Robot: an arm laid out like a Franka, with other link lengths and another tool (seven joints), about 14 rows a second.
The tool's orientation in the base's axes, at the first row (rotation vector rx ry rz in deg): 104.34 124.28 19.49
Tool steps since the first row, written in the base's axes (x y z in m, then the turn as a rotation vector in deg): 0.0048 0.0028 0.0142 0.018 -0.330 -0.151; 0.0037 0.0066 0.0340 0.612 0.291 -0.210; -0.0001 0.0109 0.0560 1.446 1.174 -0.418; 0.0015 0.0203 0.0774 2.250 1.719 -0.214; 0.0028 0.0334 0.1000 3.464 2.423 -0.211; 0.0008 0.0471 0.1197 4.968 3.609 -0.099; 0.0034 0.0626 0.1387 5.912 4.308 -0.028; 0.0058 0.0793 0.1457 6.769 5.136 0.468; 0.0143 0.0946 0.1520 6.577 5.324 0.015; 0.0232 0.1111 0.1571 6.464 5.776 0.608; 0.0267 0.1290 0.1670 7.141 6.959 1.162; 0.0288 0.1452 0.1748 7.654 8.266 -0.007
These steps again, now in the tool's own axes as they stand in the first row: 0.0010 0.0100 -0.0115 -0.318 -0.095 0.149; 0.0036 0.0168 -0.0303 0.203 0.536 0.418; 0.0070 0.0219 -0.0522 0.953 1.380 0.913; 0.0145 0.0327 -0.0716 1.347 2.285 1.015; 0.0257 0.0443 -0.0922 1.845 3.521 1.453; 0.0382 0.0520 -0.1113 2.764 5.147 1.894; 0.0517 0.0639 -0.1281 3.296 6.159 2.170; 0.0673 0.0715 -0.1338 3.941 7.267 2.018; 0.0806 0.0842 -0.1366 4.187 6.961 2.369; 0.0951 0.0971 -0.1382 4.611 7.149 1.774; 0.1115 0.1070 -0.1462 5.630 8.175 1.501; 0.1265 0.1145 -0.1528 6.913 8.452 2.771
